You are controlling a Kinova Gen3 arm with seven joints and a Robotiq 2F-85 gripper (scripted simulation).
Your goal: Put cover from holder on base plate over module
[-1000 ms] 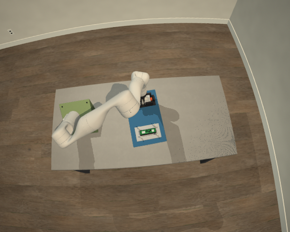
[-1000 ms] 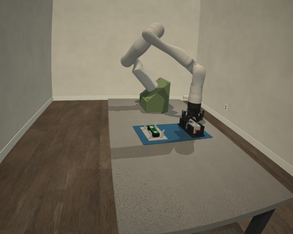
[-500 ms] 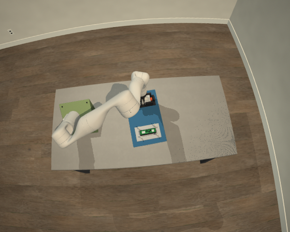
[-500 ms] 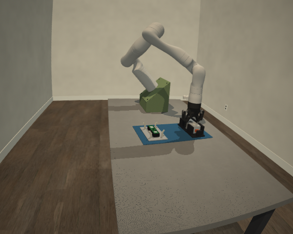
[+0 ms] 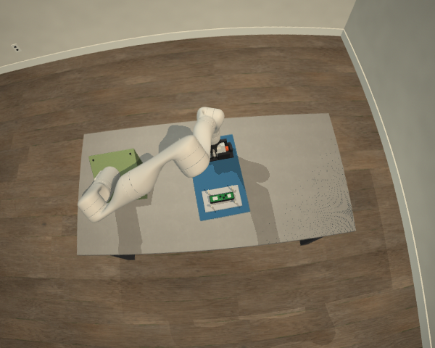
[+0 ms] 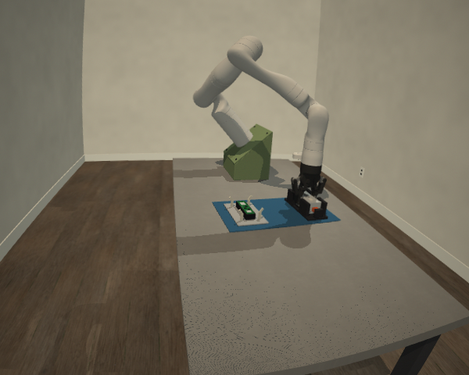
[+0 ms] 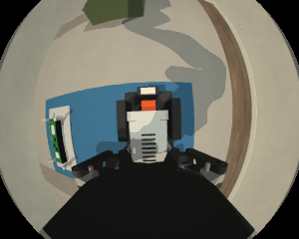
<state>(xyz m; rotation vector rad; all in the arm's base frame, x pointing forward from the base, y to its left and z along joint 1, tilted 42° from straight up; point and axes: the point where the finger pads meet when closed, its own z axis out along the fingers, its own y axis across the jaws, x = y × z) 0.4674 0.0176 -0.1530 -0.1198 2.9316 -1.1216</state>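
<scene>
My hand is right at the white cover.
</scene>
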